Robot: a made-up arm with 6 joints.
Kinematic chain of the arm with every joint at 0, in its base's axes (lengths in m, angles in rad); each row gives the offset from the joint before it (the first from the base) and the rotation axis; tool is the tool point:
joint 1: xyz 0 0 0.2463 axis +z
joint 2: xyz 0 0 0 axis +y
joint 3: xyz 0 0 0.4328 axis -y
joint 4: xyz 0 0 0 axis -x
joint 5: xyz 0.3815 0 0 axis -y
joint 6: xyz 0 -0.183 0 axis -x
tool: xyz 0 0 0
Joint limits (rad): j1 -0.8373..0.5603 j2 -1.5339..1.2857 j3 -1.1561..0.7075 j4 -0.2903..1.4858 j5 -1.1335..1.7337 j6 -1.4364..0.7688
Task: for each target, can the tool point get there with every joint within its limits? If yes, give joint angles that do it. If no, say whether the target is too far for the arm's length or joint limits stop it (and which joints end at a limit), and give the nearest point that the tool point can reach.
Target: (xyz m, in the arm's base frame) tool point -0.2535 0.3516 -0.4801
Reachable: no: joint limits stop it (at a limit: joint 1, joint 2, joint 3, joint 4) | nearest point 0.2123 0.1149 -0.0172 | short by 0.698 m
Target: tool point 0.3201 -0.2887 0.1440
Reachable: yes | joints -0.5608 0.8081 -0.9043 1.1530 1.1708 -0.7022
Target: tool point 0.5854 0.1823 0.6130
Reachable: yes | joints 0.4313 0.4618 0.0036 1.1235 0.4920 -0.8345
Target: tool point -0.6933 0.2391 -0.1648
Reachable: no: joint limits stop it (at a limit: joint 2, joint 3, joint 4) | nearest point -0.7682 0.2649 0.4478 | short by 0.618 m
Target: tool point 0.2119 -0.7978 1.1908
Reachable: no: too far | nearest point 0.2297 -0.4563 0.8799 | short by 0.462 m
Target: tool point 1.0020 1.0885 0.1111
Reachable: no: too far | nearest point 0.7072 0.4254 0.2640 | short by 0.742 m
